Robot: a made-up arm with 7 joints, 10 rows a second.
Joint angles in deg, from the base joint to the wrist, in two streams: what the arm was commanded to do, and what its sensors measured. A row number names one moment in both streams.
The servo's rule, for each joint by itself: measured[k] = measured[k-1] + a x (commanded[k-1-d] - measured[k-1]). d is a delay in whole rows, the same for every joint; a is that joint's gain. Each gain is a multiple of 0.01, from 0.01 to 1. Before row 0 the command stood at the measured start. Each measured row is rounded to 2 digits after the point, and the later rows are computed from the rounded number. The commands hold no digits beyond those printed.
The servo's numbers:
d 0
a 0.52 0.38 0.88 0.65 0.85 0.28 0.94
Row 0, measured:
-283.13, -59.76, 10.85, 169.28, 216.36, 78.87, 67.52
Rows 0 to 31, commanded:
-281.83, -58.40, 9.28, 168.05, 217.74, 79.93, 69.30
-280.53, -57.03, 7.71, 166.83, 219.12, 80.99, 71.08
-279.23, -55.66, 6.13, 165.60, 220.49, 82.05, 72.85
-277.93, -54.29, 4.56, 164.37, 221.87, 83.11, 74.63
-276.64, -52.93, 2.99, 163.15, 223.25, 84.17, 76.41
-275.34, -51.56, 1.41, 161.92, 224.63, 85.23, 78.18
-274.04, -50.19, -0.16, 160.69, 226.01, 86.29, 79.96
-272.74, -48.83, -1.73, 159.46, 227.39, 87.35, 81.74
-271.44, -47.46, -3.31, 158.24, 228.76, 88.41, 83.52
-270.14, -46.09, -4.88, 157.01, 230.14, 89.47, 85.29
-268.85, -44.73, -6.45, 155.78, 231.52, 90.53, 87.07
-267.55, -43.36, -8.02, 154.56, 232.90, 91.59, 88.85
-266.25, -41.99, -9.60, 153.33, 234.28, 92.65, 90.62
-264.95, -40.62, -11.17, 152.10, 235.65, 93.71, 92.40
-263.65, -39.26, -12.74, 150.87, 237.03, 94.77, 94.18
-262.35, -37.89, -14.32, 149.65, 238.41, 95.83, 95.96
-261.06, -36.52, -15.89, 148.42, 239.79, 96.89, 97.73
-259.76, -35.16, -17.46, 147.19, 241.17, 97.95, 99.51
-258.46, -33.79, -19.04, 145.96, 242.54, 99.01, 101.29
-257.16, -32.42, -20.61, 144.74, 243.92, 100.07, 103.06
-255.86, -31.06, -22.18, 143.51, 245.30, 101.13, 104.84
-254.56, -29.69, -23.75, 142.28, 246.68, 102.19, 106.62
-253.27, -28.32, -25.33, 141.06, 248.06, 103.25, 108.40
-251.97, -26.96, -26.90, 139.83, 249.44, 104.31, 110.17
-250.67, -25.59, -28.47, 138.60, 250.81, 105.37, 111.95
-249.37, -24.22, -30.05, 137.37, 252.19, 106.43, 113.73
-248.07, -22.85, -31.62, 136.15, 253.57, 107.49, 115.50
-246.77, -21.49, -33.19, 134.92, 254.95, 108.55, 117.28
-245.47, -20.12, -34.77, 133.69, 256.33, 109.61, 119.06
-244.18, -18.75, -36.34, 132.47, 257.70, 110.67, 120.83
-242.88, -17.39, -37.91, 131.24, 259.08, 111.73, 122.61
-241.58, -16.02, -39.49, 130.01, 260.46, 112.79, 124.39
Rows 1 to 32, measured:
-282.45, -59.24, 9.47, 168.48, 217.53, 79.17, 69.19
-281.45, -58.40, 7.92, 167.41, 218.88, 79.68, 70.97
-280.30, -57.36, 6.34, 166.23, 220.25, 80.34, 72.74
-279.07, -56.19, 4.77, 165.02, 221.63, 81.12, 74.52
-277.81, -54.95, 3.20, 163.80, 223.01, 81.97, 76.30
-276.53, -53.66, 1.62, 162.58, 224.39, 82.88, 78.07
-275.24, -52.34, 0.05, 161.35, 225.77, 83.83, 79.85
-273.94, -51.01, -1.52, 160.12, 227.15, 84.82, 81.63
-272.64, -49.66, -3.10, 158.90, 228.52, 85.83, 83.41
-271.34, -48.30, -4.67, 157.67, 229.90, 86.85, 85.18
-270.05, -46.94, -6.24, 156.44, 231.28, 87.88, 86.96
-268.75, -45.58, -7.81, 155.22, 232.66, 88.92, 88.74
-267.45, -44.22, -9.39, 153.99, 234.04, 89.96, 90.51
-266.15, -42.85, -10.96, 152.76, 235.41, 91.01, 92.29
-264.85, -41.49, -12.53, 151.53, 236.79, 92.06, 94.07
-263.55, -40.12, -14.11, 150.31, 238.17, 93.12, 95.85
-262.26, -38.75, -15.68, 149.08, 239.55, 94.18, 97.62
-260.96, -37.39, -17.25, 147.85, 240.93, 95.24, 99.40
-259.66, -36.02, -18.83, 146.62, 242.30, 96.30, 101.18
-258.36, -34.65, -20.40, 145.40, 243.68, 97.36, 102.95
-257.06, -33.29, -21.97, 144.17, 245.06, 98.42, 104.73
-255.76, -31.92, -23.54, 142.94, 246.44, 99.48, 106.51
-254.47, -30.55, -25.12, 141.72, 247.82, 100.54, 108.29
-253.17, -29.19, -26.69, 140.49, 249.20, 101.60, 110.06
-251.87, -27.82, -28.26, 139.26, 250.57, 102.66, 111.84
-250.57, -26.45, -29.84, 138.03, 251.95, 103.72, 113.62
-249.27, -25.08, -31.41, 136.81, 253.33, 104.78, 115.39
-247.97, -23.72, -32.98, 135.58, 254.71, 105.84, 117.17
-246.67, -22.35, -34.56, 134.35, 256.09, 106.90, 118.95
-245.38, -20.98, -36.13, 133.13, 257.46, 107.96, 120.72
-244.08, -19.62, -37.70, 131.90, 258.84, 109.02, 122.50
-242.78, -18.25, -39.28, 130.67, 260.22, 110.08, 124.28

